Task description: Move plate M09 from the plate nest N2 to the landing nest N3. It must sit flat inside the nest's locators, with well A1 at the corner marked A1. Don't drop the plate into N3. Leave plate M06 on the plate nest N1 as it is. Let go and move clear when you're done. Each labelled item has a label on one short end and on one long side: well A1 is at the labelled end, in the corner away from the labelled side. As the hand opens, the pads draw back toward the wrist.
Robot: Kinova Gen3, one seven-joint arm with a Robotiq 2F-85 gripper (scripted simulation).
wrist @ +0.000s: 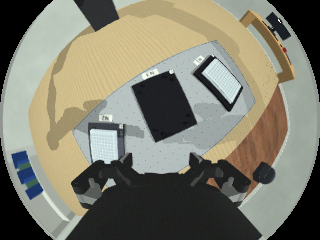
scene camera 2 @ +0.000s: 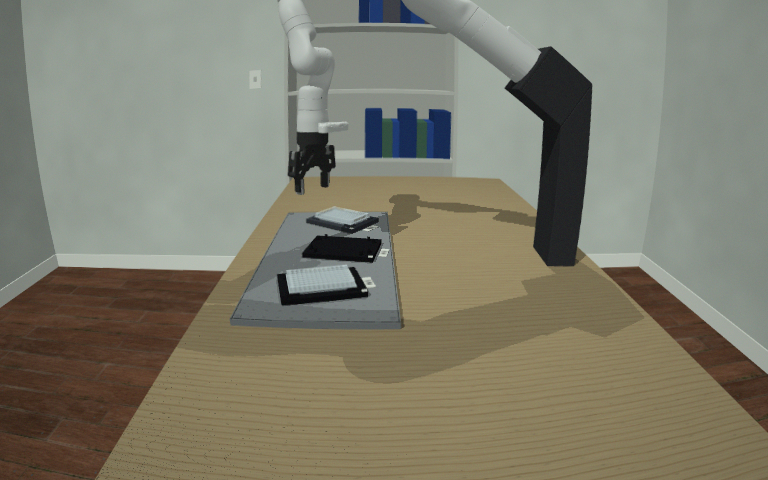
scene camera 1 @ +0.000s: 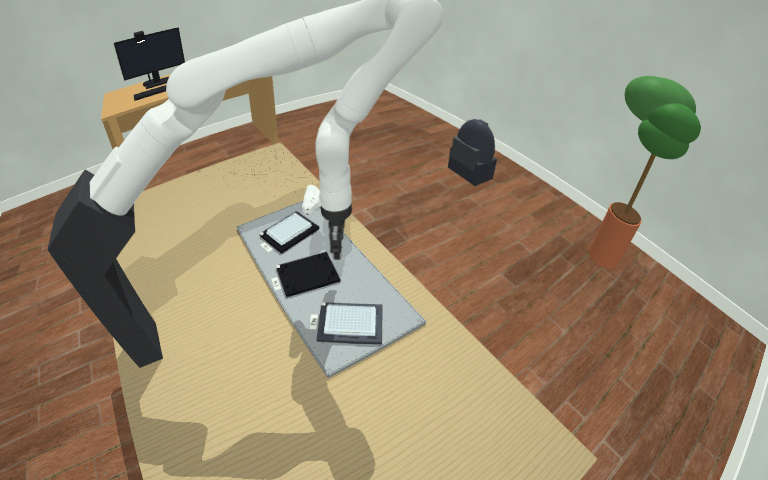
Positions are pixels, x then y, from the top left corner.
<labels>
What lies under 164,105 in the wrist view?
A black landing nest.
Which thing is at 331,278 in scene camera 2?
A white well plate.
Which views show my gripper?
The wrist view, scene camera 2 and scene camera 1: all of them.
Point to a white well plate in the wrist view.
At 228,86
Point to a white well plate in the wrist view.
At 109,146
</labels>
